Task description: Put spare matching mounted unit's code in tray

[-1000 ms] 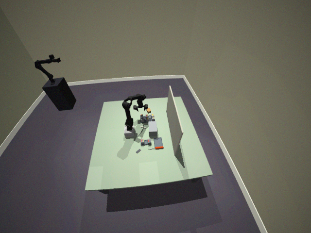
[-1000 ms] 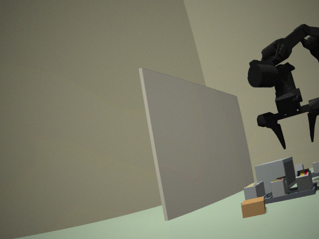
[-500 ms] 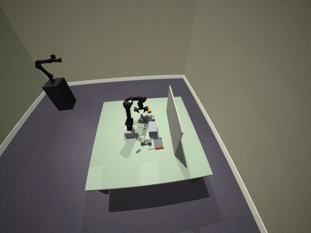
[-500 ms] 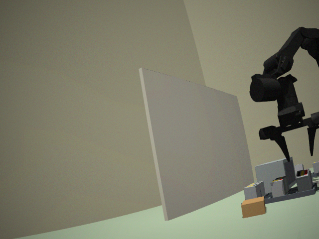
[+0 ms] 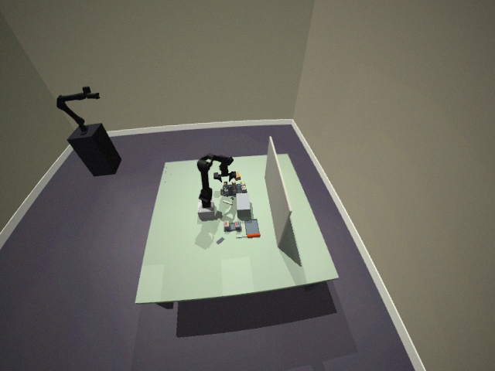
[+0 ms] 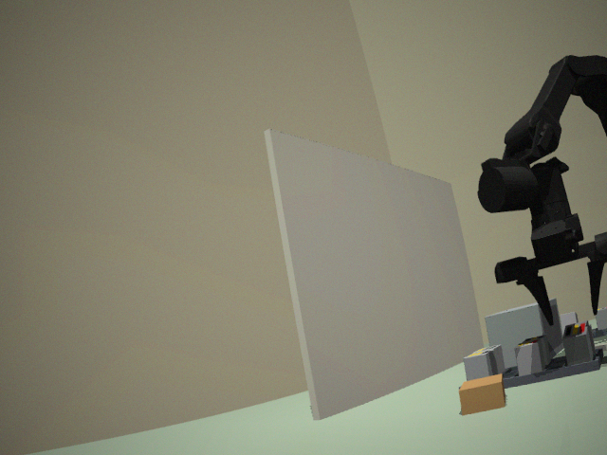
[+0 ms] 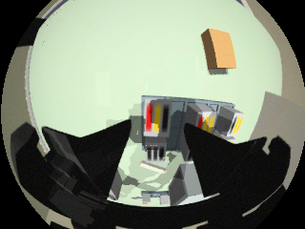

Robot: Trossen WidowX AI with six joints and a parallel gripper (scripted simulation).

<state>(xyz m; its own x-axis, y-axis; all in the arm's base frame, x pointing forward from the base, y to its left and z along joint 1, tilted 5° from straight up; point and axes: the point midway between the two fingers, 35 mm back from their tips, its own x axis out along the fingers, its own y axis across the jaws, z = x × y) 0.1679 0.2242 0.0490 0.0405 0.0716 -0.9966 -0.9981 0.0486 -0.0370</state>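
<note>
Right now the grey mounted unit is 12 cm ahead of my gripper tip, 24 cm to the right of it and 2 cm below it. Round my gripper tip: tall grey panel 35 cm ahead, 27 cm to the right, 15 cm above.
</note>
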